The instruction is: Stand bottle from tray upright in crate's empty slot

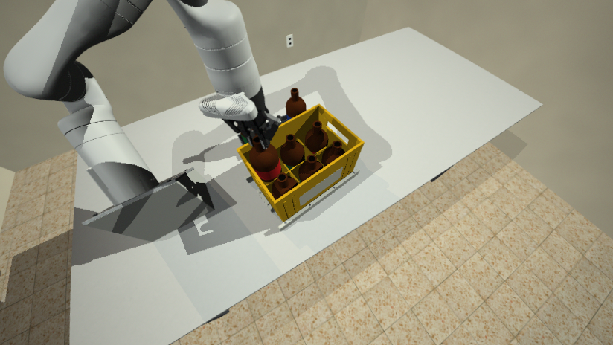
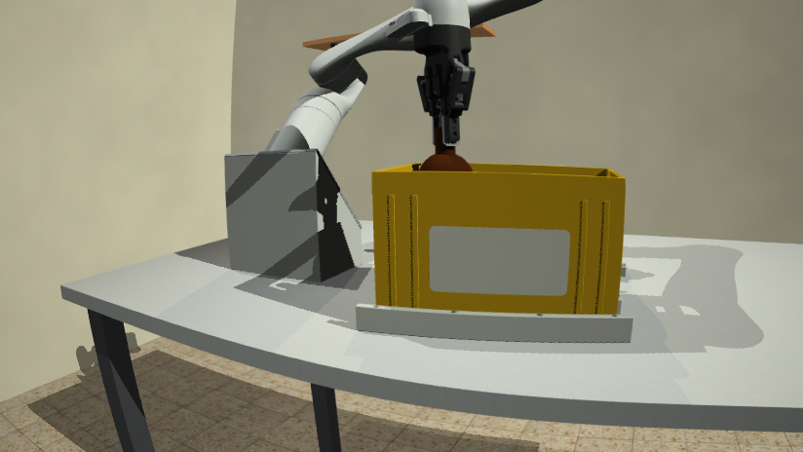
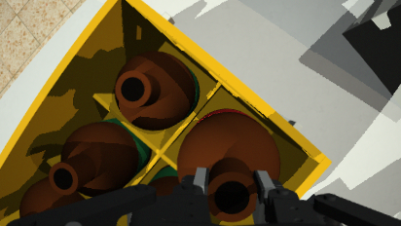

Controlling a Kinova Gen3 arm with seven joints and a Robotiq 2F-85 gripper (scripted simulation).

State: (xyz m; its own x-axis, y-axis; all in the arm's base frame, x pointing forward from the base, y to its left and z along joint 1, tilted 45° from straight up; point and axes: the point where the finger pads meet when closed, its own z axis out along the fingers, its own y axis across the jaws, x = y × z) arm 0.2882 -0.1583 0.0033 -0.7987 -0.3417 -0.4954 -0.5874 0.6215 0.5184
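The yellow crate is 13 cm below my hand, 9 cm ahead of it and 5 cm to the right of it. Round my hand: tray: 21 cm below, 17 cm to the left, 13 cm ahead.
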